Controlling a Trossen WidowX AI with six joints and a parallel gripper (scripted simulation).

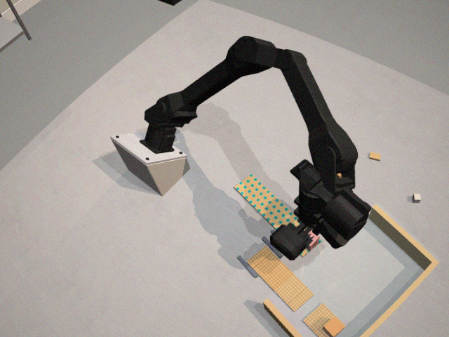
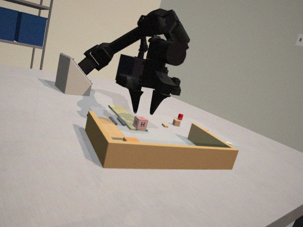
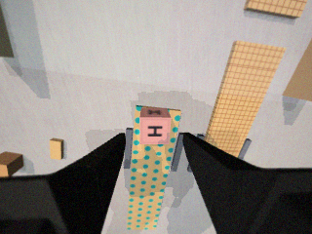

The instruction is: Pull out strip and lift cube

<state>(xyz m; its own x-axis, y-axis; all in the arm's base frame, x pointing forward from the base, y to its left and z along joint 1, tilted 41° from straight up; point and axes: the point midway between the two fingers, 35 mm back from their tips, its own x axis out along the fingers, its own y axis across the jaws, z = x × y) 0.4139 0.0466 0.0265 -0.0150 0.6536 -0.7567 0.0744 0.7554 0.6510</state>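
Right now the dotted strip is 110 mm behind my gripper tip, 50 mm below it and 10 mm to the left of it. The rest, counted from my gripper tip: white cube (240 mm to the left, 140 mm ahead, 40 mm below).
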